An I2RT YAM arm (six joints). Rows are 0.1 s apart.
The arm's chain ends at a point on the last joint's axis. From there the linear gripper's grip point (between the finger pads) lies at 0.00 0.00 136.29 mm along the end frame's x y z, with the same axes.
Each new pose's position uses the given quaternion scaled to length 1; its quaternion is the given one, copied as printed.
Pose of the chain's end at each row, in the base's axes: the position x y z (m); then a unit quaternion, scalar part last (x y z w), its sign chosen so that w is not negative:
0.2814, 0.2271, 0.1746, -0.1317, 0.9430, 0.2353, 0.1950
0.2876, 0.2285, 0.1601, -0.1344, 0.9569, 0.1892, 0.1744
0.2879, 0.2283, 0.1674, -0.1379, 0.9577, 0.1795, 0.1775
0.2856, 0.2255, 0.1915, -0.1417, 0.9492, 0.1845, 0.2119
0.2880, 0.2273, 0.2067, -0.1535, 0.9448, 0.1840, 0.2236
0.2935, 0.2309, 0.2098, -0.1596, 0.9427, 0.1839, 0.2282
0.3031, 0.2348, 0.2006, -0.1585, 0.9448, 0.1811, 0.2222
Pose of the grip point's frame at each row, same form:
0.3231, 0.2946, 0.0638, -0.1317, 0.9430, 0.2353, 0.1950
0.3262, 0.2842, 0.0419, -0.1344, 0.9569, 0.1892, 0.1744
0.3275, 0.2818, 0.0485, -0.1379, 0.9577, 0.1795, 0.1775
0.3333, 0.2814, 0.0767, -0.1417, 0.9492, 0.1845, 0.2119
0.3379, 0.2840, 0.0933, -0.1535, 0.9448, 0.1840, 0.2236
0.3441, 0.2881, 0.0969, -0.1596, 0.9427, 0.1839, 0.2282
0.3525, 0.2910, 0.0867, -0.1585, 0.9448, 0.1811, 0.2222

